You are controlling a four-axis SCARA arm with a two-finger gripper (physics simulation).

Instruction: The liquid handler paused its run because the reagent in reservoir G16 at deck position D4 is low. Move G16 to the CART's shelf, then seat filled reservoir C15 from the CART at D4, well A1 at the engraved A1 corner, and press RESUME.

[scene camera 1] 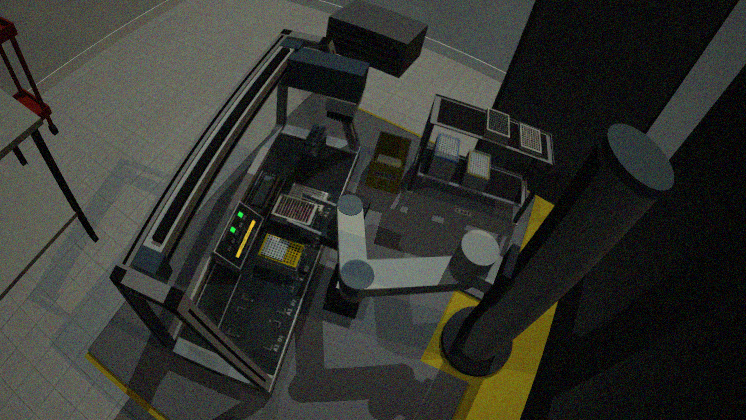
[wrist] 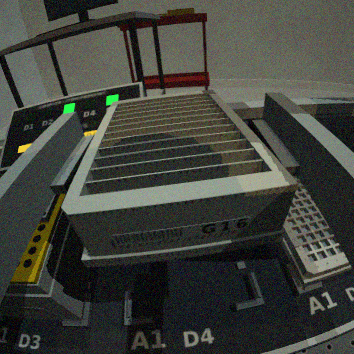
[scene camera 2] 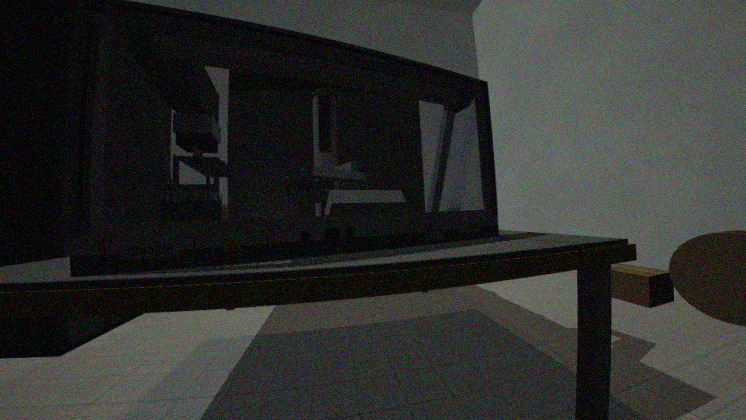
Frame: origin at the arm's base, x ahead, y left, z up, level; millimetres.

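Seen in the pictures: gripper, fingertip midpoint: [scene camera 1: 295, 207] [wrist: 169, 115] [scene camera 2: 310, 190]; arm's base, link origin: [scene camera 1: 476, 342].
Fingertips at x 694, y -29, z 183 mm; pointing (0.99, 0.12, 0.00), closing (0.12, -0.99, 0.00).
Observation:
Offsets run from my fingertips to a thing's top centre. "spot": to the spot under its first point.
Reservoir G16 {dy +2, dx +0, dz -3 mm} [wrist: 185, 220] [scene camera 1: 296, 209], a pale slotted tray with its label facing the wrist camera, is held above position D4 [wrist: 172, 339]. My gripper [wrist: 169, 115] is shut on it, one finger along each side. Corner brackets and the "A1 D4" lettering show below it in the wrist view. The status panel {spot: dy +224, dx +125, dz -27 mm} [scene camera 1: 221, 245] [wrist: 42, 125] shows two green lights and an amber bar; I cannot make out RESUME. A two-level stand [scene camera 1: 551, 148], probably the CART, holds two white gridded trays and two boxes. I cannot read which item is C15.
A yellow-rimmed tip box {dy +123, dx -27, dz -47 mm} [scene camera 1: 281, 250] [wrist: 32, 255] stands at D3, beside the reservoir. A white gridded plate {dy -120, dx +27, dz -97 mm} [scene camera 1: 314, 192] [wrist: 315, 230] stands on its other side. The handler's frame {spot: dy +562, dx +103, dz +339 mm} [scene camera 1: 117, 272] surrounds the deck. A dark yellowish bin [scene camera 1: 388, 161] stands between deck and stand.

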